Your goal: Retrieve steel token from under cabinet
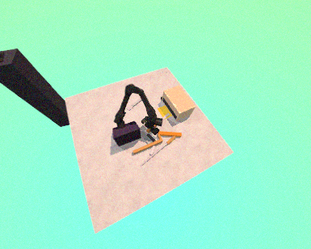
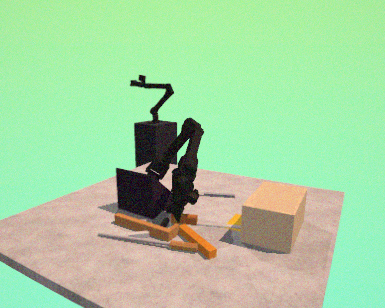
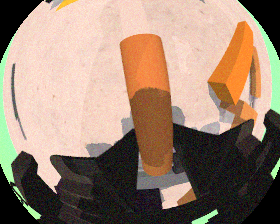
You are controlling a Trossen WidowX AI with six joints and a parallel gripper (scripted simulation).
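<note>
The dark-handled tool lies 3 cm behind my gripper tip and 5 cm to the right of it. From my gripper tip the other things lie so: orange bar 17 cm ahead, 10 cm to the right, 1 cm above.
</note>
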